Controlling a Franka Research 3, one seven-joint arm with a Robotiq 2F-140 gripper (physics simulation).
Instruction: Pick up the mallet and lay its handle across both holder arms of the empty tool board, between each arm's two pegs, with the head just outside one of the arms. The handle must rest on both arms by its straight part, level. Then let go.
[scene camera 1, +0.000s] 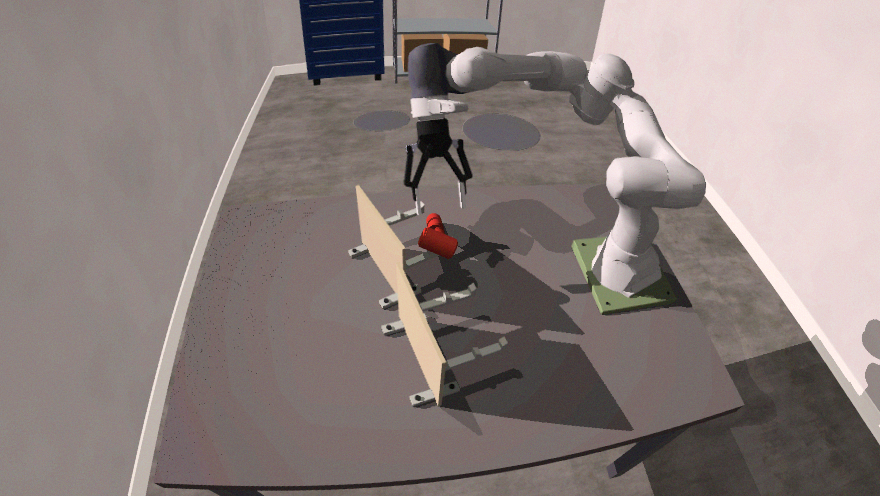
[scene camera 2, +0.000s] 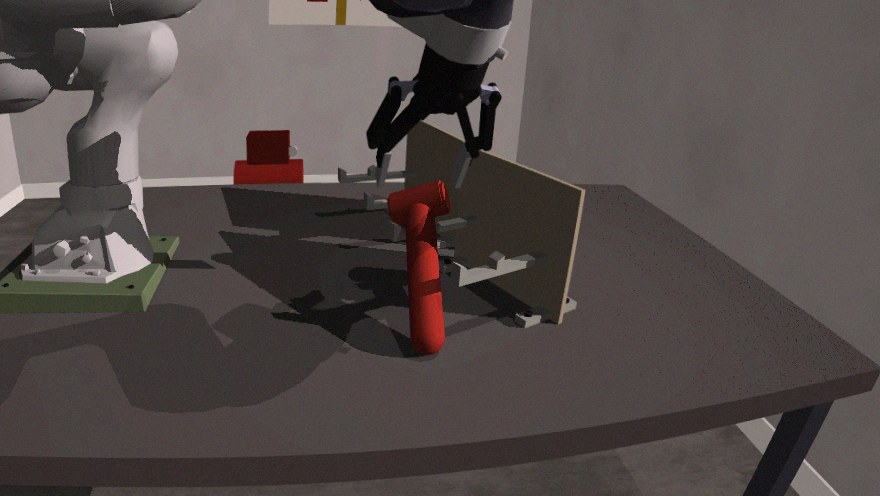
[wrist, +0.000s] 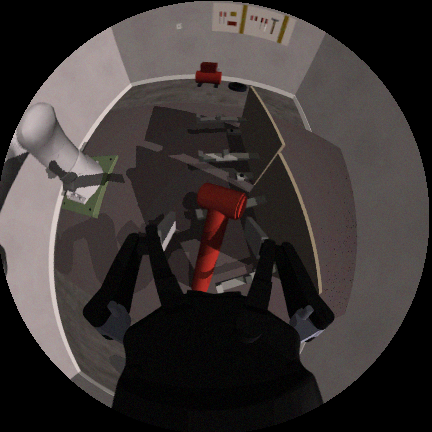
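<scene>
The red mallet (scene camera 1: 438, 242) (scene camera 2: 425, 277) (wrist: 221, 200) slants beside the far tool board (scene camera 1: 377, 237), head raised and handle end low at the table. What props its head is hidden. My gripper (scene camera 1: 438, 203) (scene camera 2: 422, 172) (wrist: 210, 222) is open and empty, above the handle, with its fingertips apart from it on either side in the wrist view. The far board's outer arm (scene camera 1: 403, 215) (scene camera 2: 492, 271) (wrist: 232, 285) stands beside the handle. Its other arm (scene camera 1: 415, 260) is partly hidden by the head. The near board (scene camera 1: 422, 329) has two arms (scene camera 1: 456, 298) (scene camera 1: 474, 356) with no tool on them.
The two boards stand upright end to end on the table (scene camera 1: 308, 369) (scene camera 2: 554, 394), on grey feet. The robot's green base plate (scene camera 1: 637, 301) (scene camera 2: 123, 298) (wrist: 92, 207) is across the table from them. A blue drawer cabinet (scene camera 1: 342, 40) and a shelf rack (scene camera 1: 446, 25) stand on the floor beyond.
</scene>
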